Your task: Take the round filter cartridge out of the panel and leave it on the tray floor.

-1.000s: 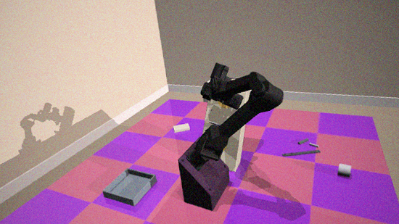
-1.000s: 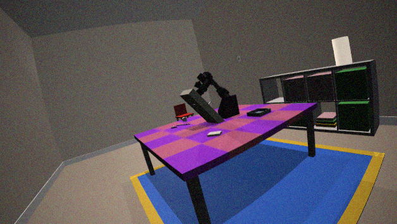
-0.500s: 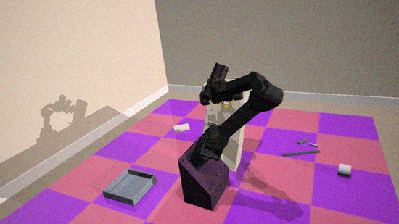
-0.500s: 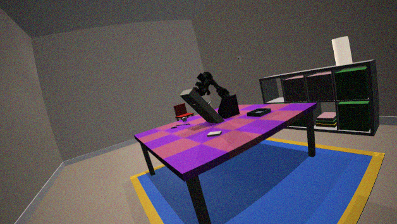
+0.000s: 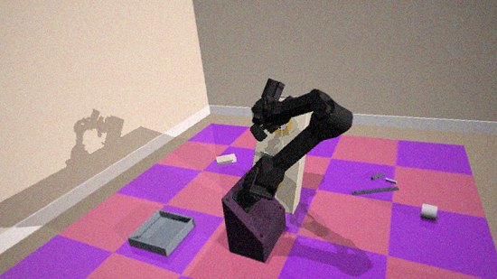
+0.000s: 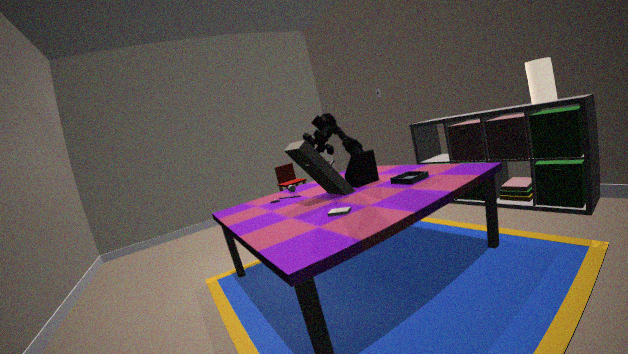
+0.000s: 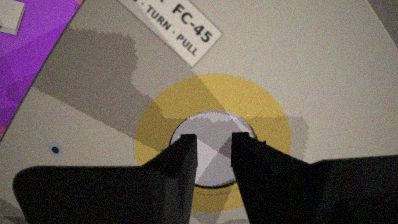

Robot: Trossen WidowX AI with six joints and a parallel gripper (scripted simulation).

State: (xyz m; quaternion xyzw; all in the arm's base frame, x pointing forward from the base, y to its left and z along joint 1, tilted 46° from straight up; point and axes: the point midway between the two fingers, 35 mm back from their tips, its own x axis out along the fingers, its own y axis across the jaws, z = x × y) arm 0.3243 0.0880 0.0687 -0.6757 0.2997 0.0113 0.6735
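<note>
My gripper tip is now 10 mm short of the round grey filter cartridge and 10 mm above it. Round my gripper tip: beige service panel 40 mm behind, 80 mm below; short grey pin 120 mm ahead, 380 mm to the right, 250 mm below; white block 80 mm ahead, 330 mm to the left, 240 mm below.
</note>
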